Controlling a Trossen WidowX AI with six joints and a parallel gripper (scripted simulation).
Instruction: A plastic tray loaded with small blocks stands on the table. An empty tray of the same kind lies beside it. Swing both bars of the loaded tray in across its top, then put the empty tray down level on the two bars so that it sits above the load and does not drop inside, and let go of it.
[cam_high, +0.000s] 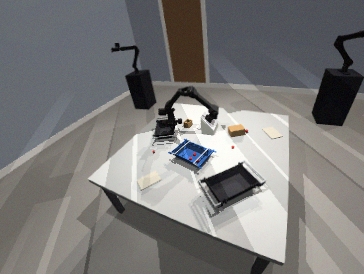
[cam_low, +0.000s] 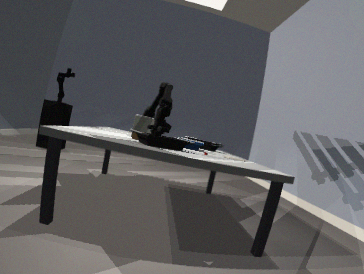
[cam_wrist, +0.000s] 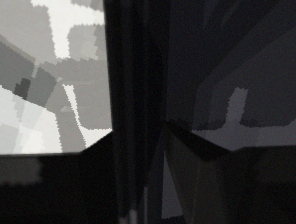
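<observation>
My gripper tip is 3 cm short of the dark tray, 7 cm to the left of it and 3 cm below it. Also, from my gripper tip: brown box (6 cm behind, 56 cm to the left, 2 cm above).
</observation>
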